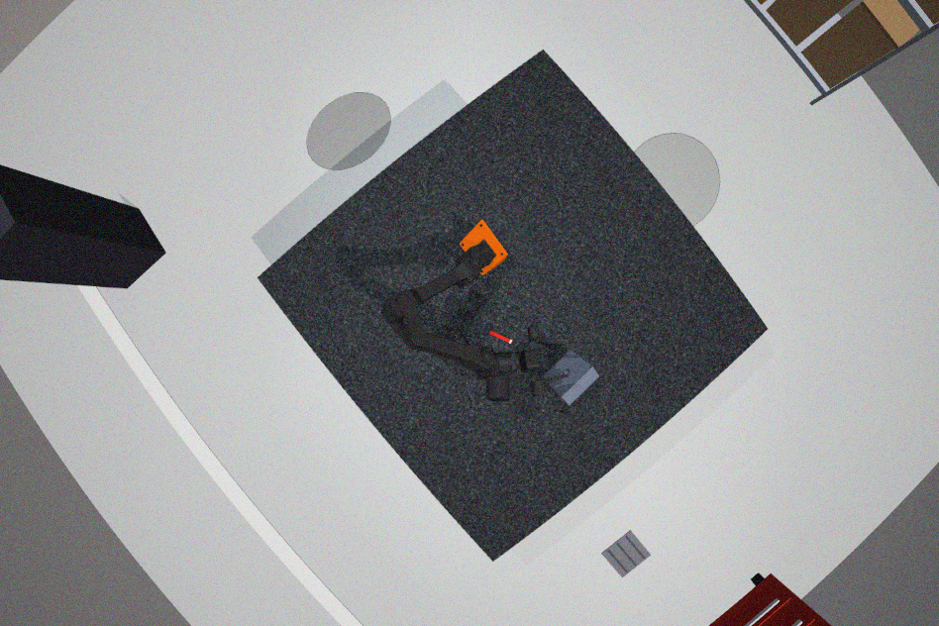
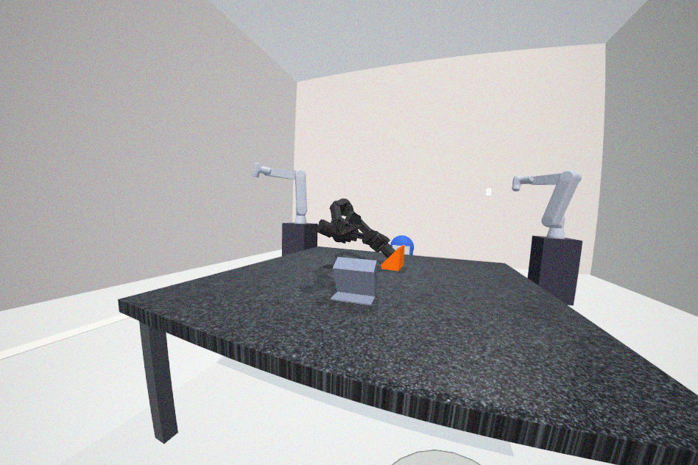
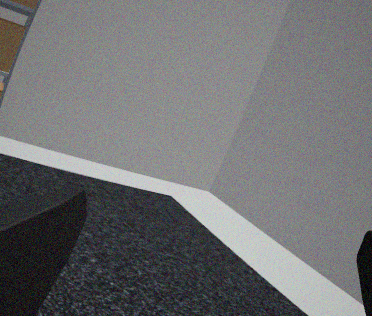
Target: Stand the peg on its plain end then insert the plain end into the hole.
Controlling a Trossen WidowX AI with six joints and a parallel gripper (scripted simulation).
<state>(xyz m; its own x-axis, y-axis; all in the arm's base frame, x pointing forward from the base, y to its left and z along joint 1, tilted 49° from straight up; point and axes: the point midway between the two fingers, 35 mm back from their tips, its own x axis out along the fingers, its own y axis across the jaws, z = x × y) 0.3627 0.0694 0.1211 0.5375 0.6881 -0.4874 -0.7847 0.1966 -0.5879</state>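
Now: the red peg 110 mm behind my gripper tip, 90 mm to the right of it and 210 mm below it. Also, from my gripper tip: sloped panel 100 mm ahead, 150 mm below.
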